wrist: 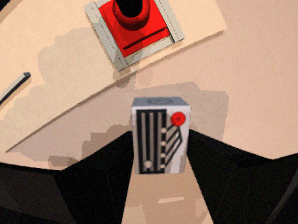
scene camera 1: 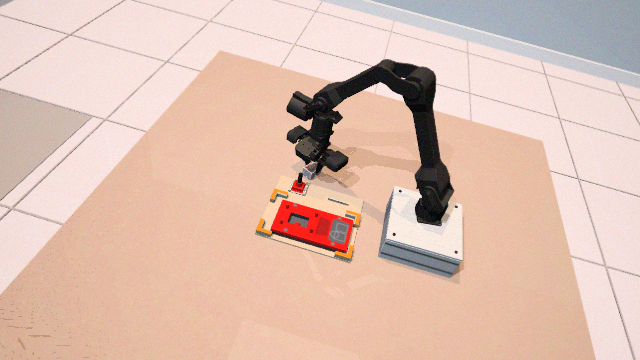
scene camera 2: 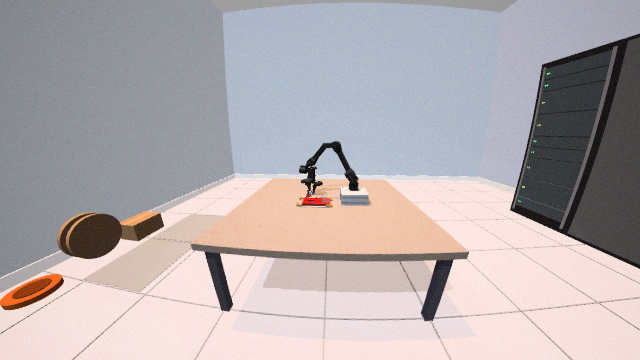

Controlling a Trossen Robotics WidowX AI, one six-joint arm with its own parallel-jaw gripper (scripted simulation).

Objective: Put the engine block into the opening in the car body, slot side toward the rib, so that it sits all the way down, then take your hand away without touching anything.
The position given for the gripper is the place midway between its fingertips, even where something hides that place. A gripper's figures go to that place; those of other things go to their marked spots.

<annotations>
The gripper [wrist: 159, 136] is 10 cm from the lens. An engine block [wrist: 161, 125] is 8 cm from the lens.
</annotations>
